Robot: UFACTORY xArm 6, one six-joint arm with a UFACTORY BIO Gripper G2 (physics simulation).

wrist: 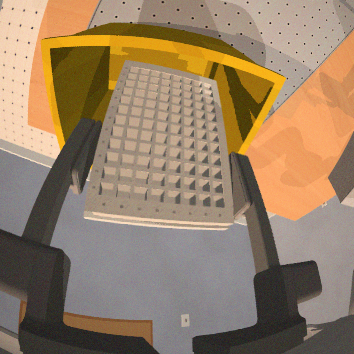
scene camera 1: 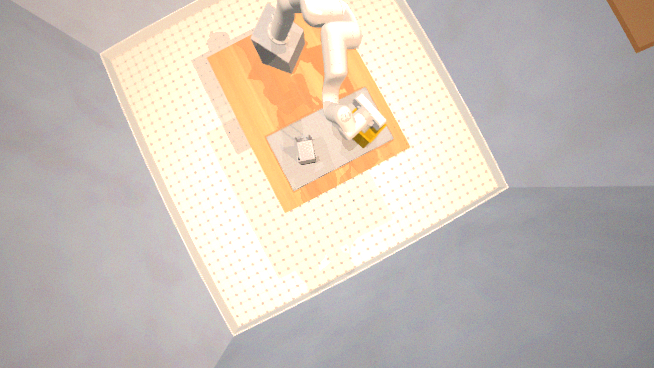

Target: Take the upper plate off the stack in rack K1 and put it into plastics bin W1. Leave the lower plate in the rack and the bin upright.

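Observation:
My gripper [wrist: 161,167] is shut on a light grey plate with a grid of square wells [wrist: 165,135], one finger on each long side. The plate is over the mouth of the yellow bin W1 [scene camera 1: 361,141] [wrist: 150,41], which stands upright at the right end of the grey mat. Part of the plate overlaps the bin opening in the wrist view, and its near edge shows past the rim; its height above the bin is hard to tell. The lower plate [scene camera 1: 306,149] sits in rack K1 [scene camera 1: 307,162], left on the mat. The arm partly hides the fingers in the scene view.
The grey mat [scene camera 1: 327,155] lies on the wooden table top [scene camera 1: 285,192]. The white arm [scene camera 1: 335,60] reaches from its grey pedestal [scene camera 1: 295,45] over the table to the bin. A pale dotted floor with a low rim [scene camera 1: 370,263] surrounds the table.

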